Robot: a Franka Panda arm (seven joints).
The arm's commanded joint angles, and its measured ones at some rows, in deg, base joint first. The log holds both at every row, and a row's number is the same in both.
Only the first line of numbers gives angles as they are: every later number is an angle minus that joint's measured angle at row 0.
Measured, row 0:
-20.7 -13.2 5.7 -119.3 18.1 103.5 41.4
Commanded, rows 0 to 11:
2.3 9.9 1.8 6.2 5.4 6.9 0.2
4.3 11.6 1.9 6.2 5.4 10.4 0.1
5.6 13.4 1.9 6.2 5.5 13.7 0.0
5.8 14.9 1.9 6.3 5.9 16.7 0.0
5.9 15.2 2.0 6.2 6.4 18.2 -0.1
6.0 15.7 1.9 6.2 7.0 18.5 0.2
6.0 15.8 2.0 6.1 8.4 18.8 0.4
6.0 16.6 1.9 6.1 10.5 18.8 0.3
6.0 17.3 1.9 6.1 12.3 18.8 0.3
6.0 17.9 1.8 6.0 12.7 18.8 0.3
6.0 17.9 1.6 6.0 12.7 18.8 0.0
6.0 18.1 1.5 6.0 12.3 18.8 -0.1
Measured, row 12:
6.3 17.0 1.6 5.1 11.2 18.7 0.1
